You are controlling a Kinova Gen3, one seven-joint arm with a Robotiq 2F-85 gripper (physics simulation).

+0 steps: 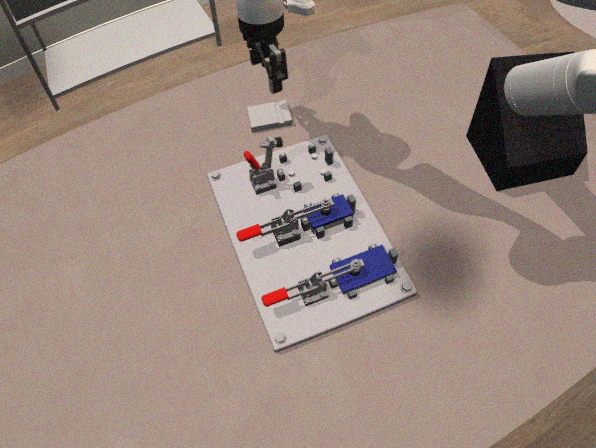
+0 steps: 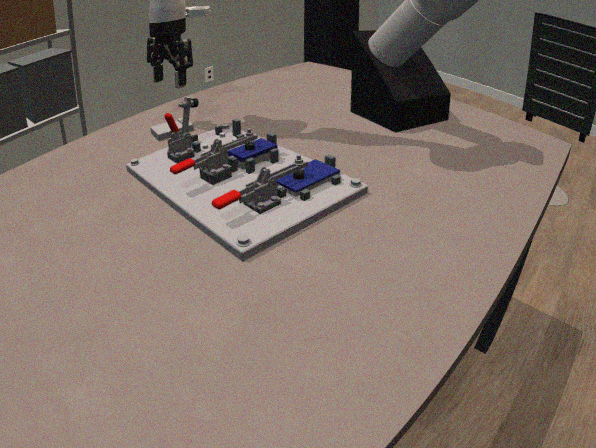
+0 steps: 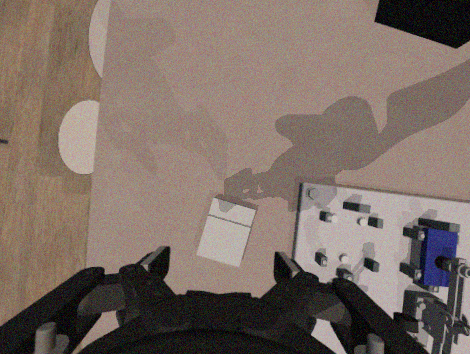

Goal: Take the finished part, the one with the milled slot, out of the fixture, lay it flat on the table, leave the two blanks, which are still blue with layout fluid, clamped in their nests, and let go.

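Seen in the pictures: gripper, fingertip midpoint: (image 1: 266, 76) (image 2: 169, 84) (image 3: 222, 260); arm's base, link origin: (image 1: 525, 90) (image 2: 386, 51).
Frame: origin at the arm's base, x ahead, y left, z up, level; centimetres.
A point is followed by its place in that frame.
The finished part (image 1: 267, 116) {x 41.6, y -21.9, z -14.3 cm} (image 2: 161, 131) {x 44.0, y -21.3, z -14.3 cm} (image 3: 225, 237) {x 41.7, y -22.6, z -14.3 cm}, a pale block with a slot across it near one end, lies flat on the table beside the fixture plate (image 1: 260, 327) {x 54.5, y 18.7, z -14.4 cm} (image 2: 200, 207) {x 52.9, y 10.8, z -14.3 cm} (image 3: 390, 200) {x 33.0, y -0.8, z -14.3 cm}. My gripper (image 1: 276, 82) {x 40.8, y -22.6, z -4.8 cm} (image 2: 170, 80) {x 40.8, y -22.6, z -4.8 cm} (image 3: 222, 260) {x 40.8, y -22.6, z -4.8 cm} is open and empty, above the part and apart from it. The smaller blue blank (image 1: 340, 212) {x 37.5, y 5.5, z -11.7 cm} (image 2: 262, 147) {x 38.0, y 5.6, z -11.7 cm} (image 3: 432, 250) {x 38.4, y 3.2, z -11.7 cm} sits in the middle nest, under its clamp arm. The larger blue blank (image 1: 377, 267) {x 35.6, y 16.2, z -12.7 cm} (image 2: 320, 172) {x 35.8, y 16.4, z -12.7 cm} sits in the end nest, under its clamp arm. The nest nearest the part is empty.
The empty nest's toggle clamp (image 1: 262, 177) {x 47.2, y -5.1, z -11.2 cm} (image 2: 181, 147) {x 47.3, y -5.1, z -12.0 cm} stands open, its arm raised. The other two clamps' red handles (image 1: 249, 232) {x 52.3, y 5.4, z -9.7 cm} (image 1: 275, 297) {x 51.8, y 16.4, z -10.7 cm} lie low. The black robot base (image 1: 540, 145) {x -0.9, y 7.5, z -6.9 cm} (image 2: 400, 95) {x 5.0, y 8.0, z -8.0 cm} stands on the table. A shelf unit (image 1: 132, 45) stands beyond the table.
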